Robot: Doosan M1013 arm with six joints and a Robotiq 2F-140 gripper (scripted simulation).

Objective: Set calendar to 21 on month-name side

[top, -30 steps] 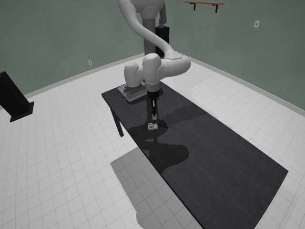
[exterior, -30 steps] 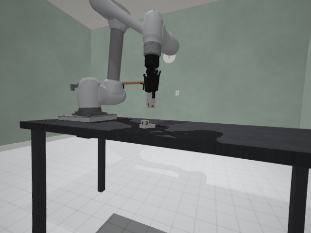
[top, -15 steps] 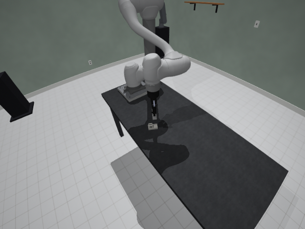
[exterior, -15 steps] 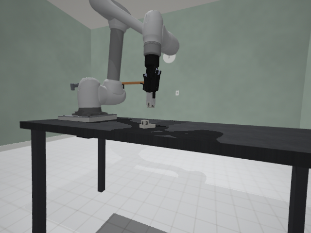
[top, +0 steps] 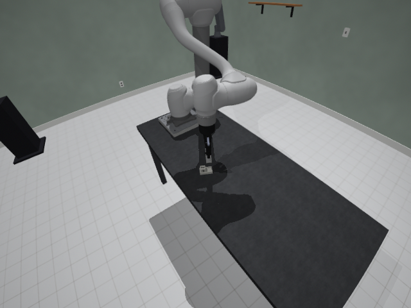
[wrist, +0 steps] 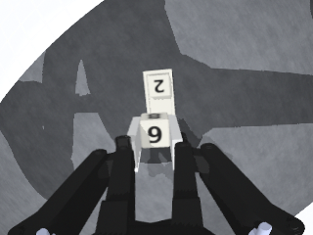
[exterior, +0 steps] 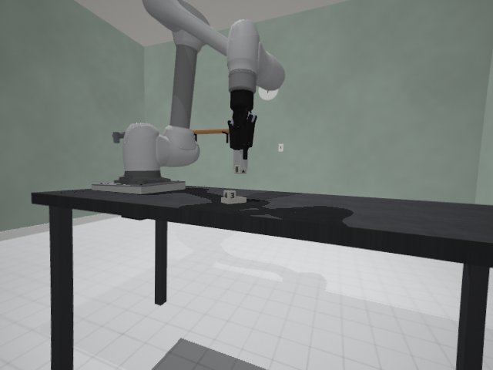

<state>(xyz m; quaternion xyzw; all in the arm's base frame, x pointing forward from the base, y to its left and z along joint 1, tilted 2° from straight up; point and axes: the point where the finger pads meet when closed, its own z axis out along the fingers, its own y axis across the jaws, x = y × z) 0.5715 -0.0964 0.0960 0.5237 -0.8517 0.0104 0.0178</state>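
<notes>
Right now the white tray is 1 cm behind my hand, 1 cm to the right of it and 13 cm below it. Also, from my hand: cube 3 cm below.
</notes>
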